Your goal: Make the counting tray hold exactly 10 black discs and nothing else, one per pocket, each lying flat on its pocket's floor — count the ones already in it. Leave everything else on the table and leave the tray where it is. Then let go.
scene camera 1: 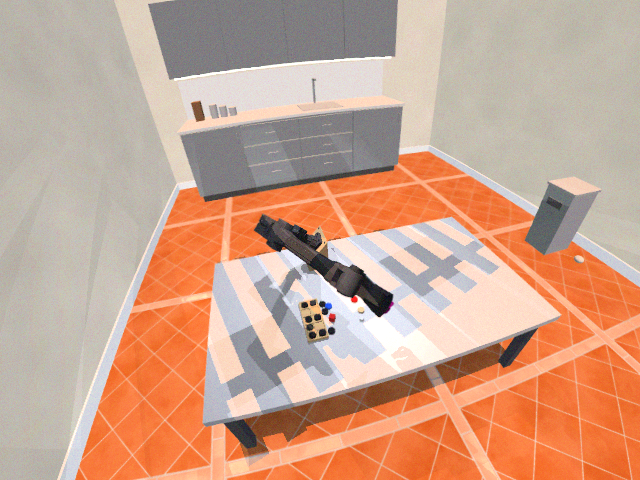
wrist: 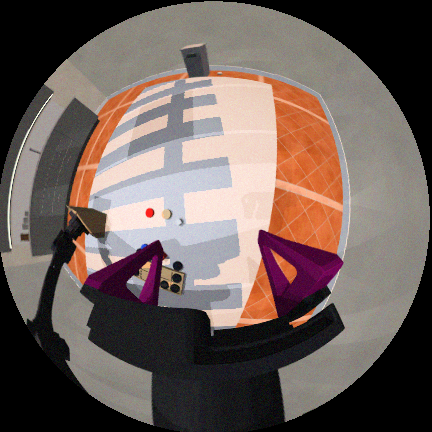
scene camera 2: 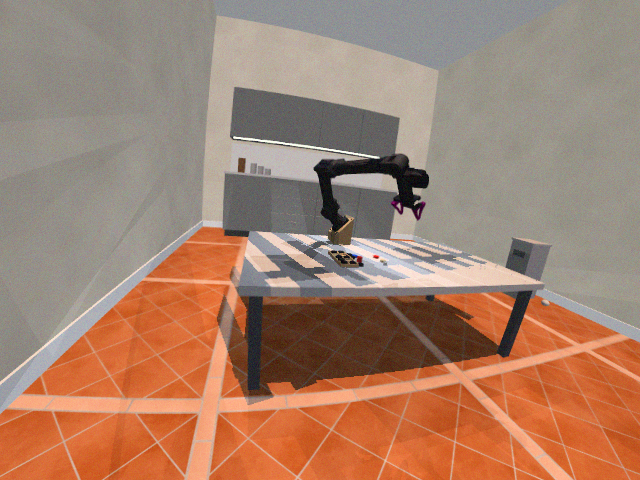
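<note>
The tan counting tray [scene camera 1: 318, 339] [wrist: 183, 283] lies on the table with black discs in several of its pockets; a few pockets at its middle and far part look bare. Three black discs lie outside along its right side in scene camera 1: a near disc [scene camera 1: 331, 330] [wrist: 178, 266], a middle disc [scene camera 1: 325, 311] and a far disc [scene camera 1: 322, 304]. My gripper [scene camera 2: 409, 215] [wrist: 208, 240] is open and empty, high above the table, to the right of the tray. In the wrist view its left finger hides part of the tray.
A red block [scene camera 1: 332, 317] [scene camera 2: 359, 259] and a blue piece [scene camera 1: 328, 305] [wrist: 144, 247] are close beside the tray and loose discs. Farther right lie a red disc [scene camera 1: 354, 299] [wrist: 149, 213], a tan disc [scene camera 1: 360, 310] [wrist: 167, 214] and a small pale piece [scene camera 1: 361, 319] [wrist: 180, 222].
</note>
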